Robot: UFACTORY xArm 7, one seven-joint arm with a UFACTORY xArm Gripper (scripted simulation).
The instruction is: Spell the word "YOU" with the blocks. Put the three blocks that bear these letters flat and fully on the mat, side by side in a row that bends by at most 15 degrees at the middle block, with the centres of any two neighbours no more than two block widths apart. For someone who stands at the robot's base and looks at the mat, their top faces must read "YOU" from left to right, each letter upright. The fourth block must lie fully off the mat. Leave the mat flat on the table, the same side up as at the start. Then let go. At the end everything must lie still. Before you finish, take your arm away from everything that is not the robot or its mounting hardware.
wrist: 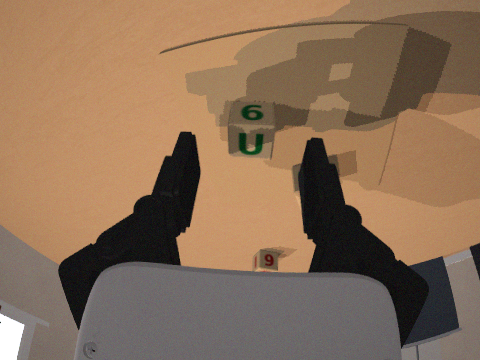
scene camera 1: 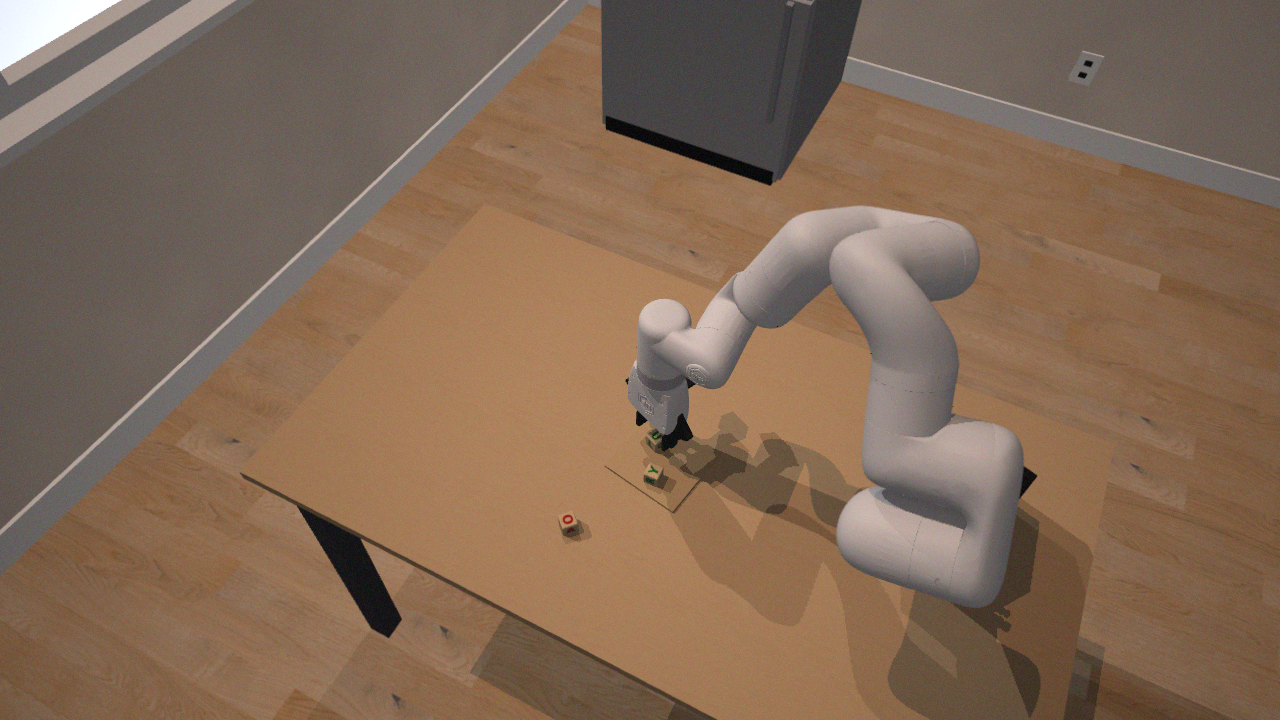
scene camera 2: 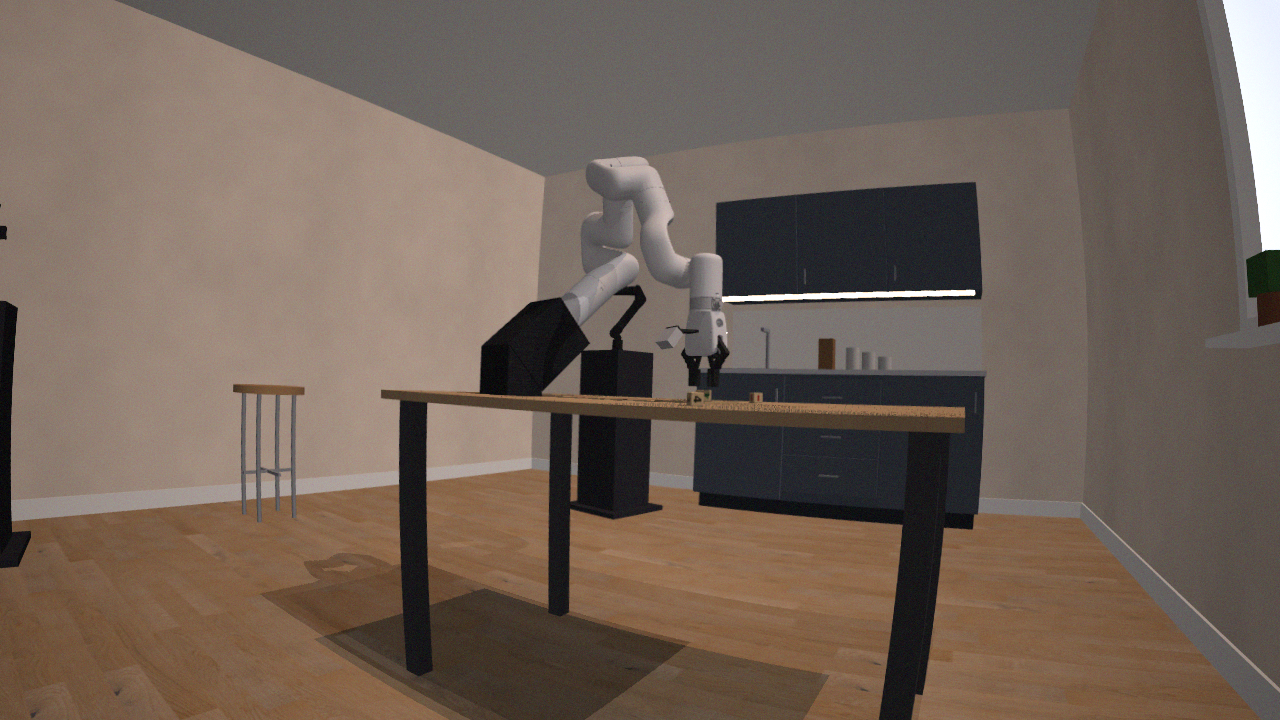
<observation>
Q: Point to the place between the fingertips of my gripper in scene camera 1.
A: At 656, 433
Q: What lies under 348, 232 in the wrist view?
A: My gripper.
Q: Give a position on a thin tan mat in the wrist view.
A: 341, 81
</observation>
